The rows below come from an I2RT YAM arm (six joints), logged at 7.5 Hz.
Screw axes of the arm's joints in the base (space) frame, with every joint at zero. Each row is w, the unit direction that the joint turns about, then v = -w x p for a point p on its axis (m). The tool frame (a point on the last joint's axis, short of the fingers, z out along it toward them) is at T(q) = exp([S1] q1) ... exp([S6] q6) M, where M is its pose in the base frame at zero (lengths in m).
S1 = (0, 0, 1, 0, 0, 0)
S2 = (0, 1, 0, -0.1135, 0, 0.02)
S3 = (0, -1, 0, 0.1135, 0, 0.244)
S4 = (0, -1, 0, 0.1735, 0, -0.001)
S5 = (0, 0, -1, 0, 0.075, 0)
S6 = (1, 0, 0, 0, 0.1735, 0)
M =
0 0 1 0.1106
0 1 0 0
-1 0 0 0.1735
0 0 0 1
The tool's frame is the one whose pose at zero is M.
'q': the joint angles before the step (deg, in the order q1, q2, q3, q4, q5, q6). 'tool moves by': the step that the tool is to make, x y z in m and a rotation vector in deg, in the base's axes. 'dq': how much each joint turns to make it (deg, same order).
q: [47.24, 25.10, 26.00, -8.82, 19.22, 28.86]
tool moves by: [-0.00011, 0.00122, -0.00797, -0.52, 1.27, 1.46]
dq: [0.00, -0.15, -1.27, -0.25, -1.53, 0.37]
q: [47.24, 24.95, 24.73, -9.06, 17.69, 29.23]
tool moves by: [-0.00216, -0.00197, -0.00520, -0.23, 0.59, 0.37]
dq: [0.00, -1.29, -0.96, -0.97, -0.41, 0.22]
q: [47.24, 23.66, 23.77, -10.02, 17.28, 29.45]
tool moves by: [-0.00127, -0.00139, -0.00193, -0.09, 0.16, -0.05]
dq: [0.01, -0.77, -0.37, -0.59, 0.05, 0.07]
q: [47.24, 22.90, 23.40, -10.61, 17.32, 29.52]
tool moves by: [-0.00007, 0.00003, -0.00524, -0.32, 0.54, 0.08]
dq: [0.00, -0.29, -0.94, 0.00, -0.11, 0.17]
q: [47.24, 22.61, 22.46, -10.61, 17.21, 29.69]
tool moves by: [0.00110, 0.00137, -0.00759, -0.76, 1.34, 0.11]
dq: [0.00, 0.46, -1.07, -0.07, -0.20, 0.46]
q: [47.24, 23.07, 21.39, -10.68, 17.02, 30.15]
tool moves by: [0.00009, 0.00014, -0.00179, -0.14, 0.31, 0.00]
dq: [0.01, 0.02, -0.26, -0.07, -0.02, 0.14]
